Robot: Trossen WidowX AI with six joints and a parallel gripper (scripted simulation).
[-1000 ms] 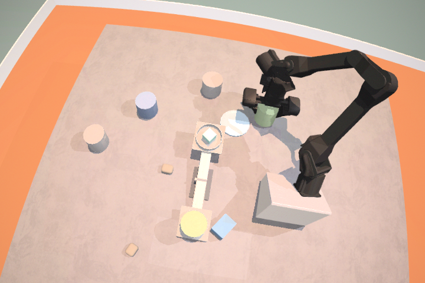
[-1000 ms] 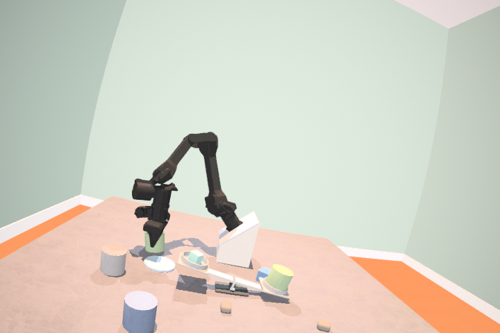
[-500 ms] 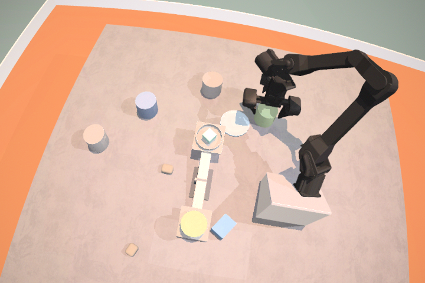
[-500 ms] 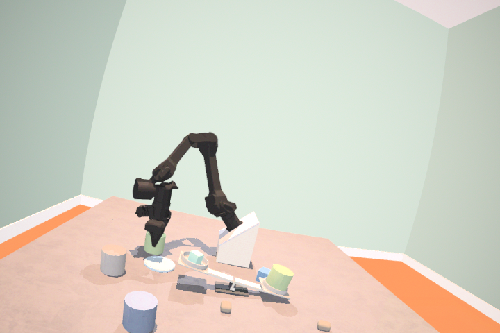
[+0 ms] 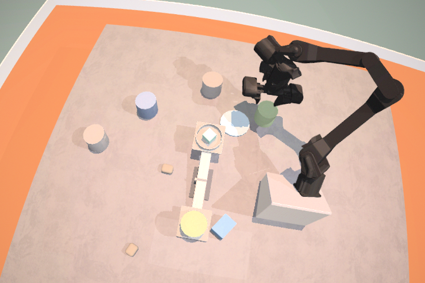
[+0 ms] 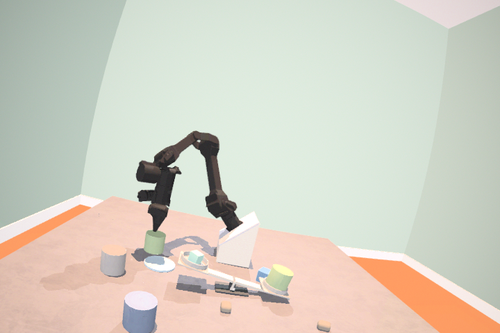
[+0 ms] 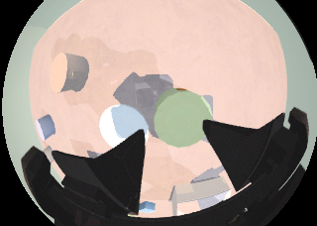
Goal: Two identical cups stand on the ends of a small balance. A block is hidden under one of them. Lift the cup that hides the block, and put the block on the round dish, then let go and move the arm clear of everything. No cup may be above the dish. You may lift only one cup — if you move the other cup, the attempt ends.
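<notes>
Now: the pale green block 180 mm ahead of my gripper tip and 130 mm to the left of it. From my gripper tip the other things lie so: blue block 380 mm to the left, 130 mm ahead, 70 mm below; then lilac-blue cylinder 410 mm ahead, 50 mm below; then round light blue dish 90 mm ahead, 80 mm below, 30 mm to the left.
</notes>
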